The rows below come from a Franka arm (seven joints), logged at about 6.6 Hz.
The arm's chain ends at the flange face. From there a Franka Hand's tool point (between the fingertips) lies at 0.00 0.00 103.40 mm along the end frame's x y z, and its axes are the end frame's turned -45 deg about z.
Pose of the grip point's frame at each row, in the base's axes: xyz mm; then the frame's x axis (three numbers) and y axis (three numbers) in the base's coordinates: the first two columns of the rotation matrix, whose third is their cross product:
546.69 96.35 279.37 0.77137 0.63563 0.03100 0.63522 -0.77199 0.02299
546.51 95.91 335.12 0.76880 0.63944 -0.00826 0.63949 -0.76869 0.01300
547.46 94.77 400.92 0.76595 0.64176 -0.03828 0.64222 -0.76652 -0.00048
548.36 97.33 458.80 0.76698 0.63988 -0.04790 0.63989 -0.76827 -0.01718
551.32 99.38 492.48 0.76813 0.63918 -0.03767 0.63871 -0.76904 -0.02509
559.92 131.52 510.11 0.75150 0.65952 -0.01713 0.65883 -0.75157 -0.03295
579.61 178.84 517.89 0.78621 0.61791 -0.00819 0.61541 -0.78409 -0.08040
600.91 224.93 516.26 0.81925 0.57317 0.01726 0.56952 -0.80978 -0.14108
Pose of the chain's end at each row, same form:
542.70 96.15 382.69 0.99461 -0.09642 0.03818 -0.09627 -0.99534 -0.00566
546.31 97.49 438.51 0.99581 -0.09139 0.00335 -0.09144 -0.99570 0.01503
550.53 97.27 504.24 0.99573 -0.08822 -0.02741 -0.08749 -0.99580 0.02673
553.30 99.14 562.07 0.99481 -0.09079 -0.04602 -0.08987 -0.99571 0.02172
555.97 99.88 595.77 0.99479 -0.09182 -0.04438 -0.09151 -0.99576 0.00890
563.50 130.13 613.44 0.99725 -0.06509 -0.03541 -0.06553 -0.99779 -0.01119
585.41 172.83 620.95 0.99110 -0.11751 -0.06264 -0.12077 -0.99136 -0.05106
607.83 211.96 618.61 0.98201 -0.16731 -0.08755 -0.17659 -0.97789 -0.11196

